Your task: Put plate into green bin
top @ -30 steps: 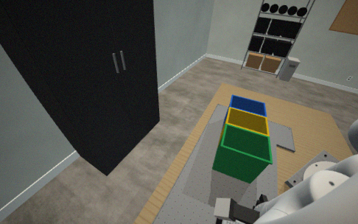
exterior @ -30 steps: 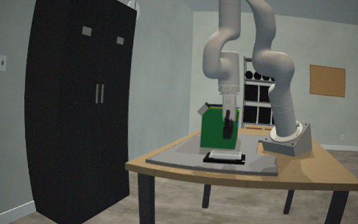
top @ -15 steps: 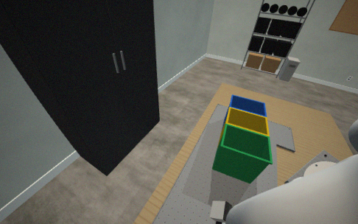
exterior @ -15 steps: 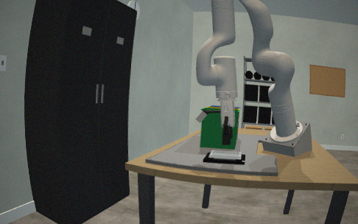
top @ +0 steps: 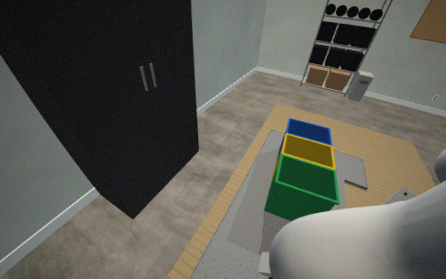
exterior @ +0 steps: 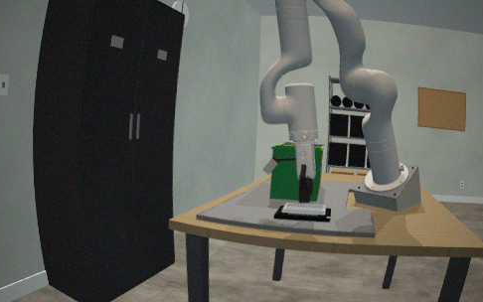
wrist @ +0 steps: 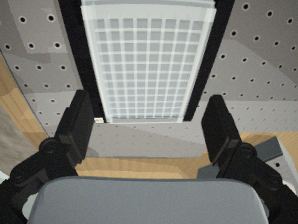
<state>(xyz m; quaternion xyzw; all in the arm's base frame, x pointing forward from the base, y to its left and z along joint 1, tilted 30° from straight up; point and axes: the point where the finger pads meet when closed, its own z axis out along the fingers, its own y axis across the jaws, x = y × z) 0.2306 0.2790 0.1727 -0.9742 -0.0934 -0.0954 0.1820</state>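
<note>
The white 96-well plate is 5 cm below my hand. Round my hand: black plate nest (6 cm below); then yellow bin (37 cm to the right, 15 cm ahead, 3 cm above); then green bin (24 cm to the right, 12 cm ahead, 3 cm above).
</note>
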